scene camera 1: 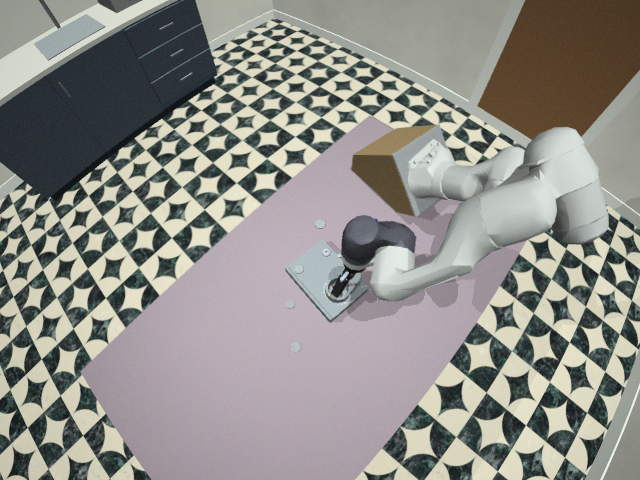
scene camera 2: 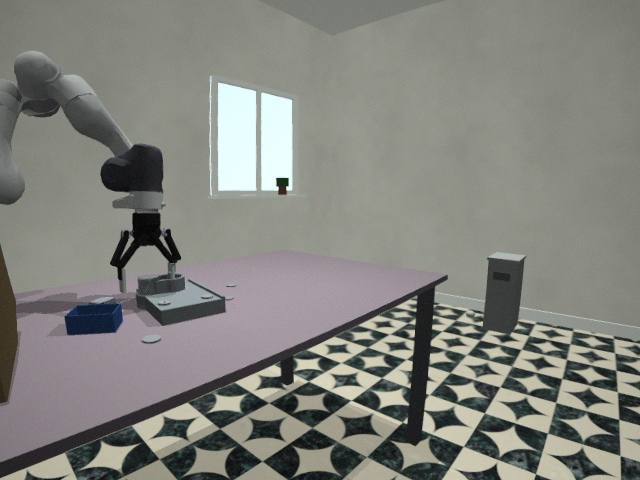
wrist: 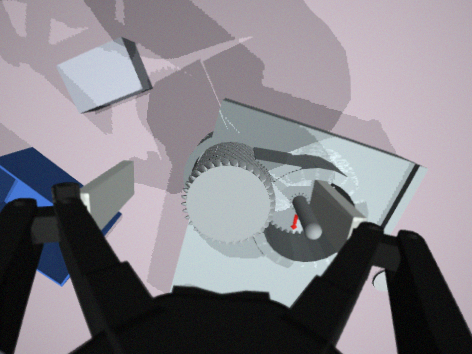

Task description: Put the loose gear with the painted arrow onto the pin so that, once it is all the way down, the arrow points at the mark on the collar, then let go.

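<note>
The gear with the red arrow (wrist: 295, 222) sits low around the grey pin (wrist: 303, 212), inside the round collar (wrist: 300, 248) (scene camera 2: 178, 283); its height on the pin is hard to tell. The arrow points toward the bottom of the wrist view. A small yellow spot (scene camera 1: 329, 294) shows at the collar in scene camera 1; the collar's mark cannot be made out in the wrist view. My gripper (wrist: 224, 186) (scene camera 2: 147, 281) is open and empty, straddling a tall plain-topped gear (wrist: 229, 210). Its right finger is beside the pin and hides part of the collar; its left finger is outside the plate.
The grey-green base plate (scene camera 1: 310, 281) (scene camera 2: 191, 305) (wrist: 205, 280) carries these parts. A blue open box (scene camera 2: 94, 319) (wrist: 40, 162) and a grey block (wrist: 102, 75) (scene camera 2: 102, 300) stand near it. Flat discs (scene camera 1: 320, 223) (scene camera 1: 295, 347) (scene camera 2: 151, 338) lie on the table.
</note>
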